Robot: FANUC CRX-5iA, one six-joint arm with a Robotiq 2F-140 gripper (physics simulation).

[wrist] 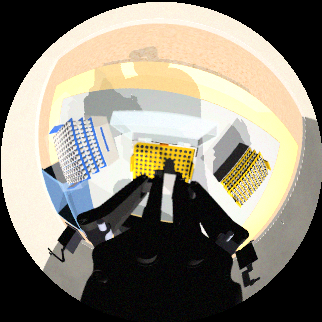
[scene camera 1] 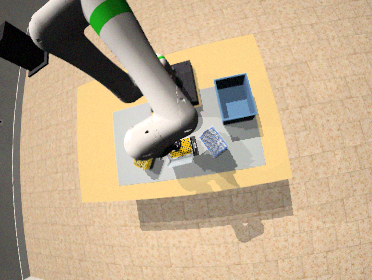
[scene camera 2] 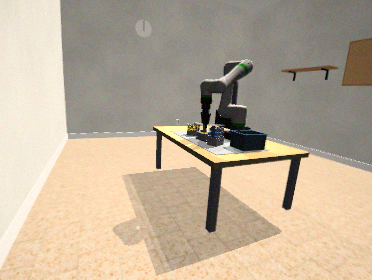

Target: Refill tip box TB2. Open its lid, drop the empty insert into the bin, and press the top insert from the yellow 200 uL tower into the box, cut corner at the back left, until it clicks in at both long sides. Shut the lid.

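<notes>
Tip box TB2 is open, with its clear lid tipped back on the side away from the arm. A yellow insert with dark holes lies in the box; no tips show in it. My gripper is shut and empty, pointing down. Its fingertips are over the insert's near part, right of its middle in the wrist view; whether they touch it is unclear. The yellow tower stands apart, right of the box in the wrist view, with tips in its top insert.
A blue tip tower stands on the box's other side. The blue bin is beyond it, nearer the arm's base side. A grey mat lies under the box and towers on the yellow table.
</notes>
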